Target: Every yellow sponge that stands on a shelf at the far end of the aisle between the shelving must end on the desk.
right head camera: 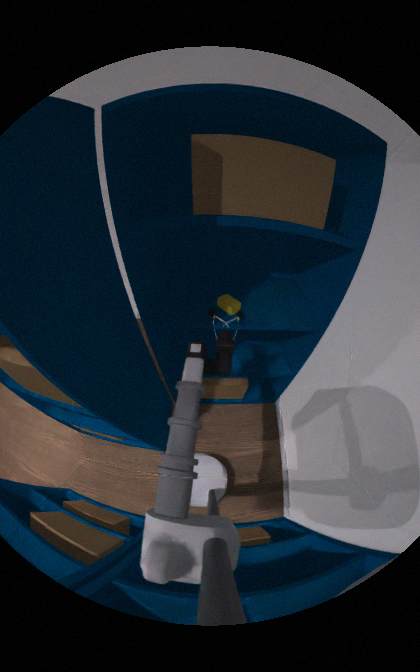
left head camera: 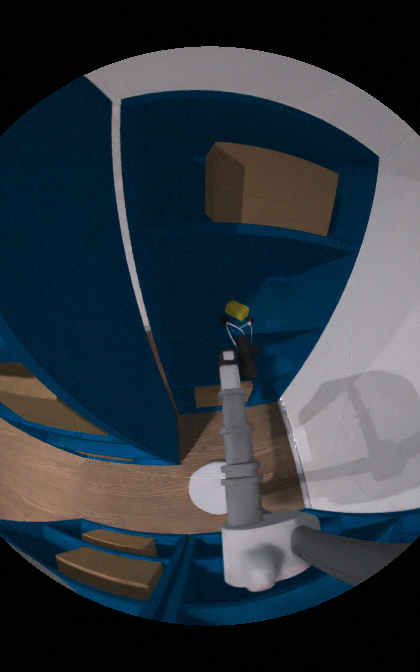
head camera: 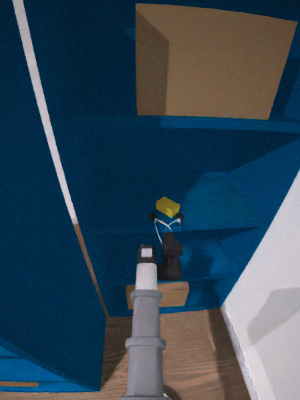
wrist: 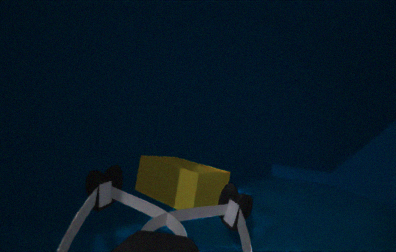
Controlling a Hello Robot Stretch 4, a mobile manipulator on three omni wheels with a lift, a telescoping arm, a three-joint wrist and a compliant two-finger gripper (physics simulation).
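Frame: origin at the robot's base, x back, y down, z right, level; centimetres.
Seen in the pictures: gripper, between the fingertips: (head camera: 166,213) (wrist: 172,188).
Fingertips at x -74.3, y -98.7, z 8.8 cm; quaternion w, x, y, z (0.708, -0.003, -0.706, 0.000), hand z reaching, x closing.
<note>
A point is followed by its place in that frame.
One yellow sponge (head camera: 167,206) {x -76.5, y -100.8, z 9.4 cm} (left head camera: 237,310) (right head camera: 229,303) (wrist: 162,181) {x -77.1, y -98.6, z 7.6 cm} rests on a blue shelf (head camera: 220,210) {x -79.5, y -96.3, z 37.2 cm} (wrist: 310,210) {x -83.2, y -96.3, z 29.6 cm} at the aisle's end, turned so that a corner faces the wrist camera. My gripper (head camera: 166,218) {x -74.3, y -98.7, z 8.8 cm} (left head camera: 237,321) (right head camera: 226,315) (wrist: 172,188) {x -74.3, y -98.7, z 8.8 cm} is open, its fingers partly spread. The fingertips are at the sponge's near side, one to its left and one by its right end. In the wrist view the right fingertip overlaps the sponge's right lower corner; whether they touch I cannot tell. The desk does not show in these views.
A large cardboard box (head camera: 220,65) {x -70.4, y -156.4, z 20.3 cm} (left head camera: 290,190) (right head camera: 280,180) stands on the shelf above. A smaller box (head camera: 172,295) {x -70.3, y -24.7, z 18.5 cm} is low down, behind the arm. A blue shelving side panel (head camera: 40,240) {x -42.6, y -114.2, z -30.4 cm} is on the left, a white wall (head camera: 275,270) {x -56.3, y -76.6, z 64.1 cm} (left head camera: 350,350) on the right.
</note>
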